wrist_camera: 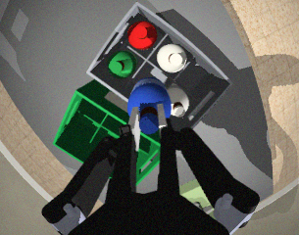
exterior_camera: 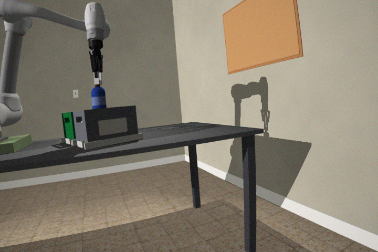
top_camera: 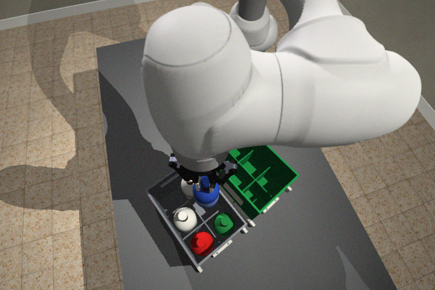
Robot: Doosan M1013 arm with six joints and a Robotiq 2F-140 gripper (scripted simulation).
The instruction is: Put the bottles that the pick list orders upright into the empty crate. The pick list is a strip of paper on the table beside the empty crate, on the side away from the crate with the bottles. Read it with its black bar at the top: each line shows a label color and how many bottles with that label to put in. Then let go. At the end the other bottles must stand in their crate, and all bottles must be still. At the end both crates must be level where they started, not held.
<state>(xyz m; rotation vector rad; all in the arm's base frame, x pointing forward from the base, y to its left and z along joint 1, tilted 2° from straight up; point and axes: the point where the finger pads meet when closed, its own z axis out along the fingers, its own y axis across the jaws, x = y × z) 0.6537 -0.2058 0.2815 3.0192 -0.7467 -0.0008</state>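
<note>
My hand is 80 mm above the blue bottle. The rest, counted from my hand: green bottle (80 mm ahead, 30 mm to the left, 250 mm below); red bottle (110 mm ahead, 60 mm to the right, 250 mm below); grey crate (10 mm ahead, 40 mm to the right, 250 mm below).
</note>
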